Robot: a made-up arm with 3 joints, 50 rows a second.
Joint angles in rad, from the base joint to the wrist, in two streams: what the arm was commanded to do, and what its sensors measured. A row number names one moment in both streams.
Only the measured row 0 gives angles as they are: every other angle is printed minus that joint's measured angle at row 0.
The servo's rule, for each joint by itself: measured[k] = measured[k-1] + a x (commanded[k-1-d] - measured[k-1]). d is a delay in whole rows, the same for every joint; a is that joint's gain. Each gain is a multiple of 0.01, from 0.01 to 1. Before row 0 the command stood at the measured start. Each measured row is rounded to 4 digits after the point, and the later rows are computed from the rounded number. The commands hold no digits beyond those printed.
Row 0, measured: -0.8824, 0.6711, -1.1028
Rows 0 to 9, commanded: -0.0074, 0.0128, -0.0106; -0.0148, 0.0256, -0.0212; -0.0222, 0.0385, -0.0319; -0.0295, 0.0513, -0.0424; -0.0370, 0.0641, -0.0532; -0.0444, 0.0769, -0.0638; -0.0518, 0.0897, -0.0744; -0.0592, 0.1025, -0.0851; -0.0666, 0.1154, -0.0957; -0.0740, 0.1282, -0.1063
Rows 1 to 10, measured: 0.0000, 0.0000, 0.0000; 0.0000, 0.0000, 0.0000; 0.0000, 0.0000, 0.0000; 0.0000, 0.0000, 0.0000; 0.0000, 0.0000, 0.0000; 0.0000, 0.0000, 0.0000; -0.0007, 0.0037, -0.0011; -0.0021, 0.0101, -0.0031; -0.0041, 0.0183, -0.0060; -0.0066, 0.0279, -0.0096
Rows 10 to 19, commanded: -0.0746, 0.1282, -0.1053; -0.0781, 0.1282, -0.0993; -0.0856, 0.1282, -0.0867; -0.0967, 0.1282, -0.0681; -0.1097, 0.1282, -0.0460; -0.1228, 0.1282, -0.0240; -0.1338, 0.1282, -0.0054; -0.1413, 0.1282, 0.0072; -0.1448, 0.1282, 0.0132; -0.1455, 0.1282, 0.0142
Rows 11 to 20, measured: -0.0096, 0.0384, -0.0140; -0.0131, 0.0496, -0.0190; -0.0170, 0.0612, -0.0245; -0.0212, 0.0732, -0.0306; -0.0257, 0.0854, -0.0371; -0.0305, 0.0978, -0.0440; -0.0349, 0.1066, -0.0501; -0.0392, 0.1129, -0.0550; -0.0438, 0.1173, -0.0582; -0.0491, 0.1205, -0.0592
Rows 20 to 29, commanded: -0.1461, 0.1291, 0.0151; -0.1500, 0.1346, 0.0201; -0.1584, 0.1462, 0.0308; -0.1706, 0.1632, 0.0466; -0.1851, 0.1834, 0.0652; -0.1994, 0.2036, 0.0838; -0.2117, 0.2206, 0.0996; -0.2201, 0.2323, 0.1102; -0.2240, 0.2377, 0.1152; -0.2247, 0.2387, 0.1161
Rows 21 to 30, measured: -0.0552, 0.1227, -0.0579; -0.0620, 0.1243, -0.0545; -0.0692, 0.1254, -0.0496; -0.0764, 0.1262, -0.0439; -0.0832, 0.1268, -0.0382; -0.0894, 0.1272, -0.0330; -0.0951, 0.1278, -0.0282; -0.1006, 0.1298, -0.0234; -0.1064, 0.1346, -0.0180; -0.1128, 0.1429, -0.0115
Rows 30 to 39, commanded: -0.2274, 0.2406, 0.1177; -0.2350, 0.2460, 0.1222; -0.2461, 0.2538, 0.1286; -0.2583, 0.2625, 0.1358; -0.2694, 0.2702, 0.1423; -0.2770, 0.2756, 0.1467; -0.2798, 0.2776, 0.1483; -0.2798, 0.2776, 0.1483; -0.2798, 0.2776, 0.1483; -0.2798, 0.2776, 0.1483
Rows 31 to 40, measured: -0.1200, 0.1546, -0.0038; -0.1279, 0.1688, 0.0050; -0.1363, 0.1838, 0.0145; -0.1447, 0.1979, 0.0241; -0.1526, 0.2094, 0.0332; -0.1598, 0.2179, 0.0415; -0.1666, 0.2245, 0.0491; -0.1734, 0.2307, 0.0564; -0.1807, 0.2374, 0.0636; -0.1885, 0.2447, 0.0708
